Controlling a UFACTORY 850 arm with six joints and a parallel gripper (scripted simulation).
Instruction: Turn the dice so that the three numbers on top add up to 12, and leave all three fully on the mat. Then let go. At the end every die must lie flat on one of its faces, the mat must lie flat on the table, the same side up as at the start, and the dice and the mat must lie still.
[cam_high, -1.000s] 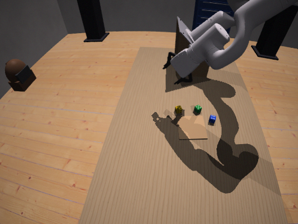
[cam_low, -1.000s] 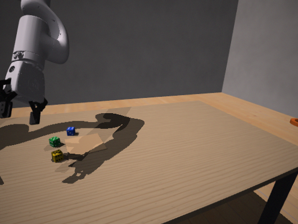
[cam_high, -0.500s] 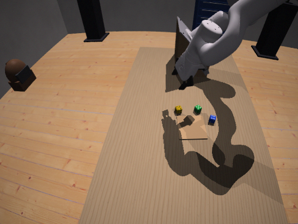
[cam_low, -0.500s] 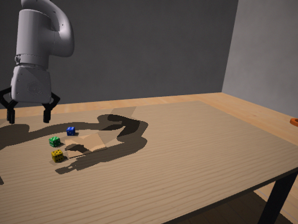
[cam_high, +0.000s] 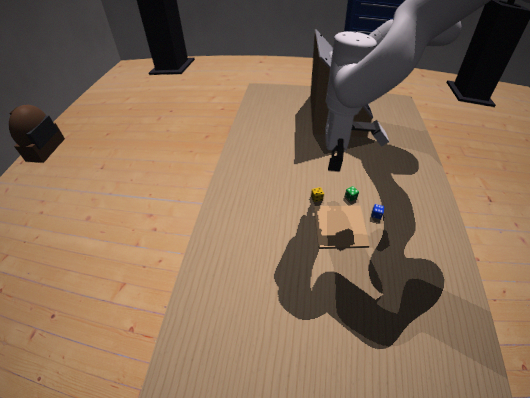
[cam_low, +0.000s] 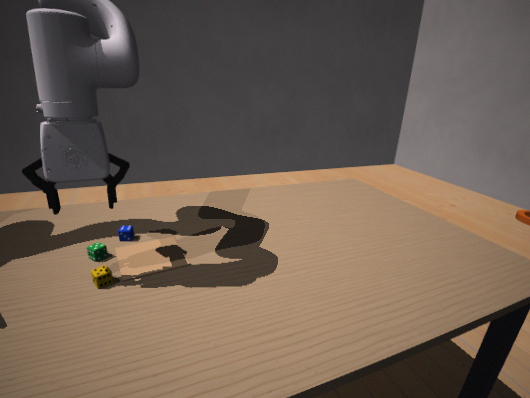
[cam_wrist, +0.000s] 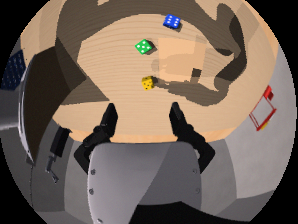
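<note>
My hand is 10 mm short of the yellow die, 30 mm to the left of it and 140 mm above it. The rest, counted from my hand: tan mat (110 mm ahead, 50 mm to the left, 160 mm below); blue die (50 mm ahead, 150 mm to the left, 140 mm below); green die (10 mm behind, 80 mm to the left, 140 mm below).
</note>
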